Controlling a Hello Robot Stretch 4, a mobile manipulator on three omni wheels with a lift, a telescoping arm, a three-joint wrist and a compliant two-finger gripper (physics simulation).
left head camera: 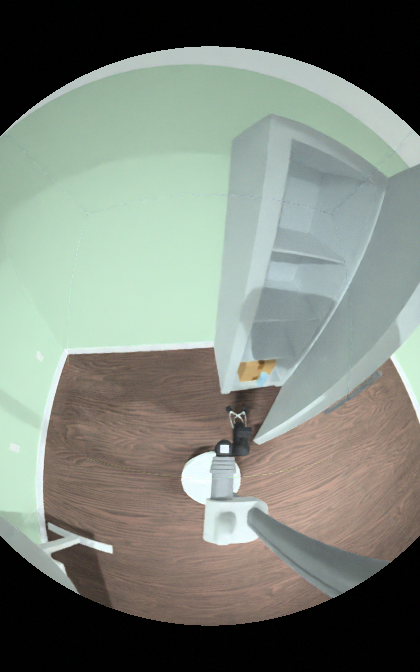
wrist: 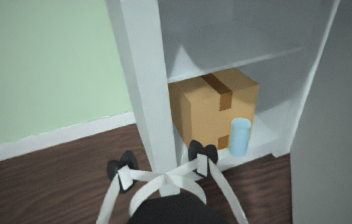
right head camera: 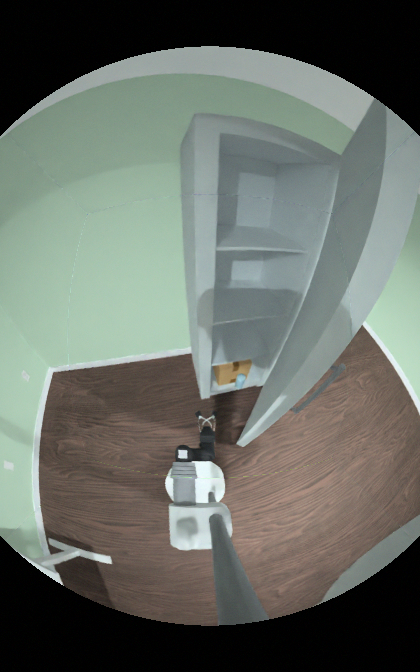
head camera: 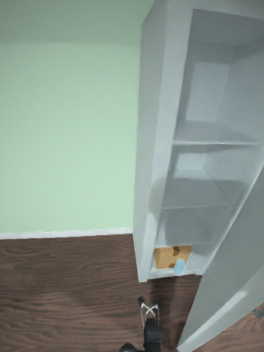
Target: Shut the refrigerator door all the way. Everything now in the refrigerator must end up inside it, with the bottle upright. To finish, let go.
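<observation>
The refrigerator stands against the wall. Its door stands open on the right side. The light-blue bottle is upright in the bottom compartment, near its front edge. A cardboard box sits behind it. My gripper is open and empty, in front of the refrigerator's left front post and left of the door's free edge.
The door handle is on the door's far, outer side. A white table foot is at the lower left of the side head views. A green wall is left of the refrigerator.
</observation>
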